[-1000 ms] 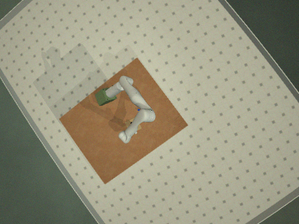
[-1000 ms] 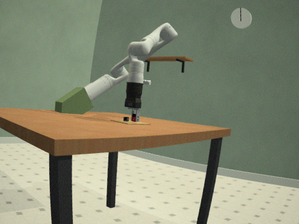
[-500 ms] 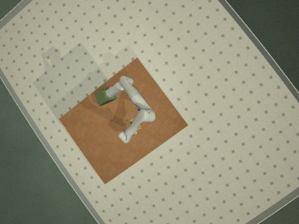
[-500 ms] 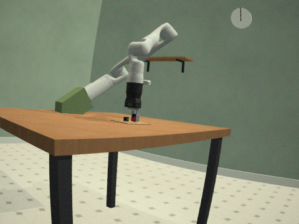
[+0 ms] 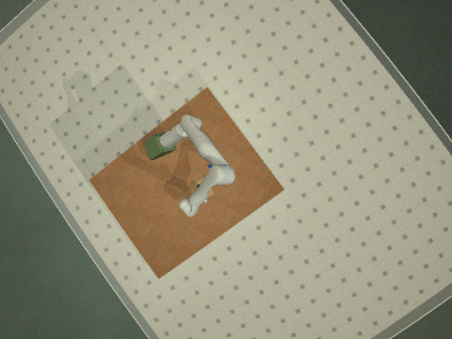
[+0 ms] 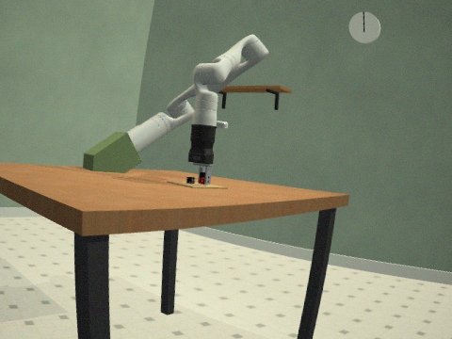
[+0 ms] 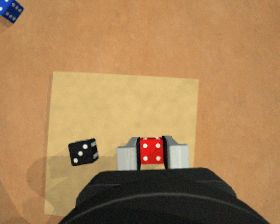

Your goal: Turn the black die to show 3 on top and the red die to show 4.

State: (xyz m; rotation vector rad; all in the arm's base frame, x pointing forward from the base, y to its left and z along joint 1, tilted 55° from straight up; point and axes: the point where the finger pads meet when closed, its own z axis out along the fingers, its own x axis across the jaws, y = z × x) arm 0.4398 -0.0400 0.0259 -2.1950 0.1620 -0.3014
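Now: hand 10 mm above the red die. Round my hand: tan mat: 30 mm below, 30 mm behind; blue die: 150 mm to the left, 140 mm behind, 20 mm below; black die: 60 mm behind, 10 mm below.
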